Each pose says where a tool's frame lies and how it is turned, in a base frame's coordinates. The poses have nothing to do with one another.
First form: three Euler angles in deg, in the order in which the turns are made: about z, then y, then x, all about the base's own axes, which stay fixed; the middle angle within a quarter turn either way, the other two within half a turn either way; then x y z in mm.
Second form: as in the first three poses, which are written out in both.
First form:
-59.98 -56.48 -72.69 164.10 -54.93 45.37
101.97 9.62 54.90 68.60 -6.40 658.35
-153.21 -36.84 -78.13 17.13 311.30 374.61
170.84 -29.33 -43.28 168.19 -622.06 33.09
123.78 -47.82 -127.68 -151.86 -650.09 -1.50
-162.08 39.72 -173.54 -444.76 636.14 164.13
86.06 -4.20 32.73 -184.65 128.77 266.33
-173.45 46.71 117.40 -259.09 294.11 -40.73
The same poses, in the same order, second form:
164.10 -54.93 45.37 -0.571 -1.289 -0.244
68.60 -6.40 658.35 0.830 -0.741 1.701
17.13 311.30 374.61 0.258 -1.643 -1.725
168.19 -622.06 33.09 0.815 -1.044 -2.802
-151.86 -650.09 -1.50 1.580 -1.857 -1.530
-444.76 636.14 164.13 0.433 2.422 0.276
-184.65 128.77 266.33 0.404 -0.484 1.436
-259.09 294.11 -40.73 -0.413 2.044 -1.175

